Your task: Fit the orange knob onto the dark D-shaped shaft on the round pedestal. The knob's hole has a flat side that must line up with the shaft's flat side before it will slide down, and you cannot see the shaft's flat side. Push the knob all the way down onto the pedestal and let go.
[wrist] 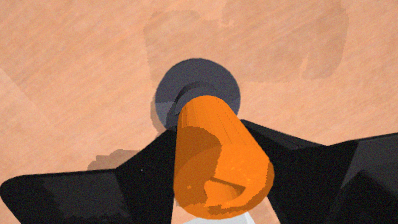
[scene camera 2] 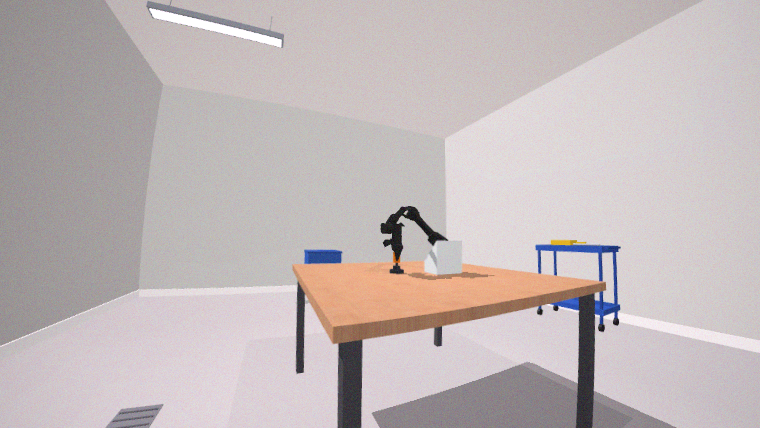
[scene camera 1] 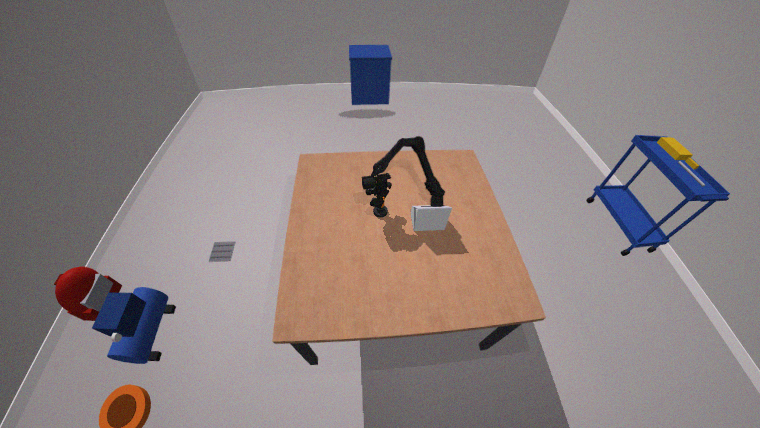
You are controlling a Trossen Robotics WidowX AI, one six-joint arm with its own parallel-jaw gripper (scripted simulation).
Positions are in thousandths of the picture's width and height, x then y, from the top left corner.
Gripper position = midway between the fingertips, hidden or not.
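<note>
There's a round pedestal (wrist: 469, 359) to be seen here, and there's also an orange knob (wrist: 549, 739), which is being carried by the gripper (wrist: 521, 578).
</note>
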